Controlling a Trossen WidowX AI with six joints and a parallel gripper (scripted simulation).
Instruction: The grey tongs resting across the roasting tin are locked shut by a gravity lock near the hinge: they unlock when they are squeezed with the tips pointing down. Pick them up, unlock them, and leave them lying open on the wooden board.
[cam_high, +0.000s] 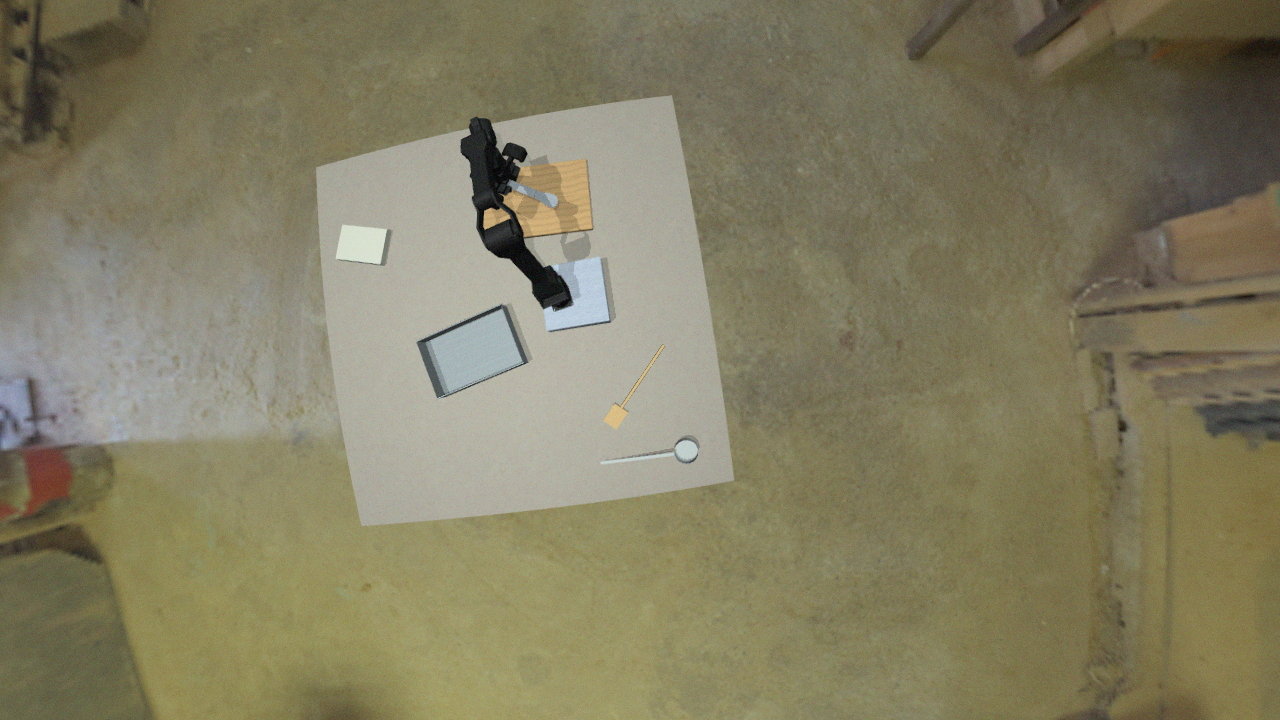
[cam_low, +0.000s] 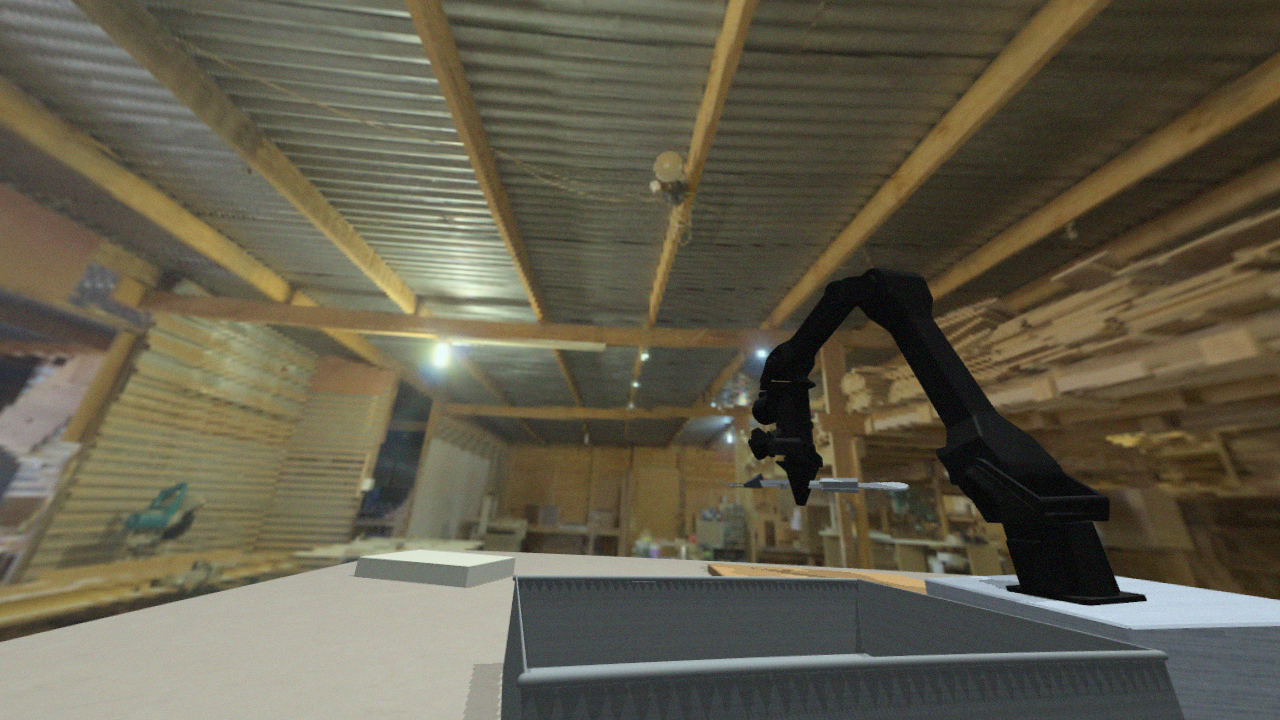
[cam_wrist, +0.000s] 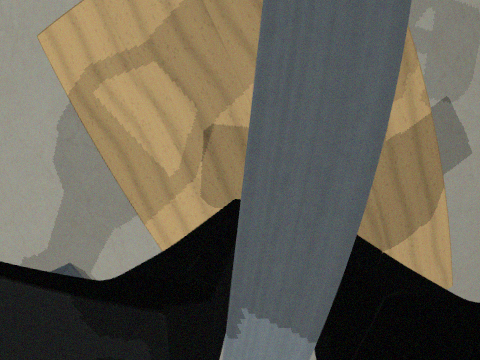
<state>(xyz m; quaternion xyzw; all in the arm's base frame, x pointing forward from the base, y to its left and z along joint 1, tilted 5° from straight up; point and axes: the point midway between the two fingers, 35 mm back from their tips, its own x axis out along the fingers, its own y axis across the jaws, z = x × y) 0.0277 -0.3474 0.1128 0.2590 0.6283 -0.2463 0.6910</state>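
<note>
The wooden board is 120 mm below my gripper tip, 40 mm behind it and 10 mm to the left of it. From my gripper tip the other things lie so: grey roasting tin: 410 mm to the left, 290 mm ahead, 100 mm below; cream block: 570 mm ahead, 110 mm below, 60 mm to the right.
</note>
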